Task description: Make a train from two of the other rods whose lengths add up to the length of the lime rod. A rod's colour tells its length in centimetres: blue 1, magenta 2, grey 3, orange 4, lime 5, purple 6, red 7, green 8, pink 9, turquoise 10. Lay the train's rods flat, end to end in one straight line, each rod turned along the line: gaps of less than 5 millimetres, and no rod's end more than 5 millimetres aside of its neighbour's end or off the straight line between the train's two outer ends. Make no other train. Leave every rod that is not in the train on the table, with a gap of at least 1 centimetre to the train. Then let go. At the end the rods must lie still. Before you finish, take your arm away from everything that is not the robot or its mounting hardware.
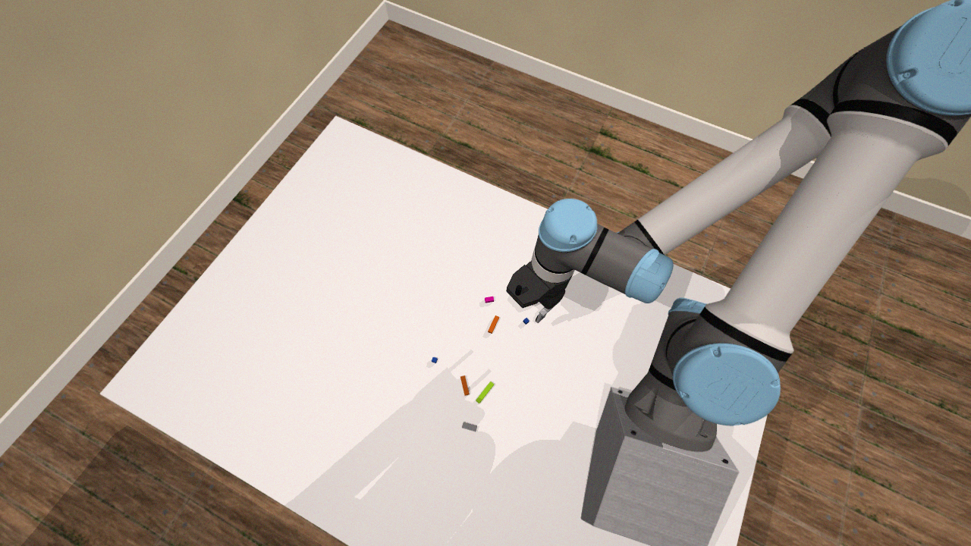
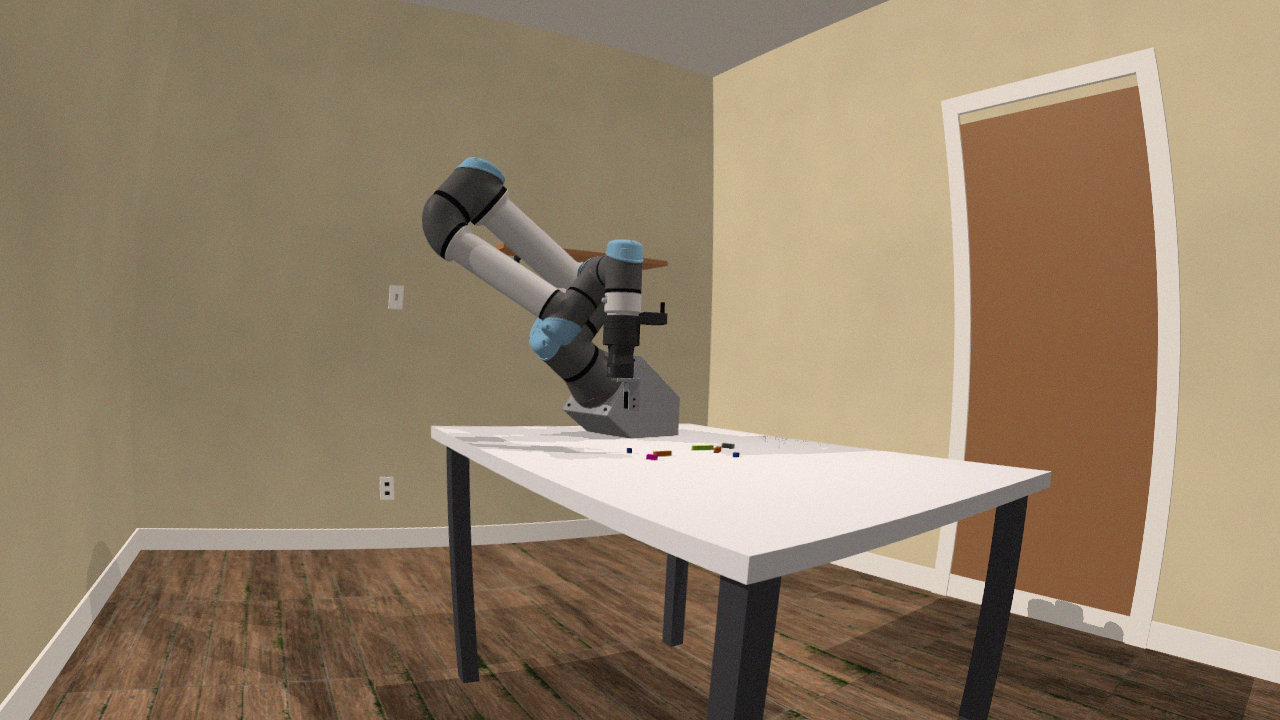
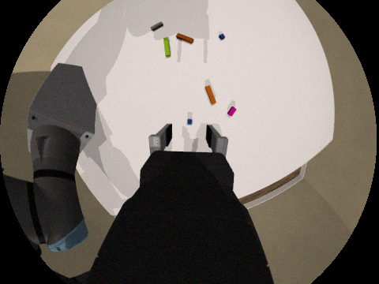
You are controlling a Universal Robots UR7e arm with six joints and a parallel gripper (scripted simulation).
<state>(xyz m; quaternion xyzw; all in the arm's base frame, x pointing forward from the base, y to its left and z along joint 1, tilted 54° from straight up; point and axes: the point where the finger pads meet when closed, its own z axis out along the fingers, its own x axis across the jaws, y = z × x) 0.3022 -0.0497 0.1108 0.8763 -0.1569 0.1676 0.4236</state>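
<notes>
Right now my hand is 100 mm short of the magenta rod, 10 mm to the left of it and 100 mm above it. Also, from my hand: lime rod (20 mm ahead, 180 mm to the left, 100 mm below); grey rod (30 mm ahead, 260 mm to the left, 100 mm below).
</notes>
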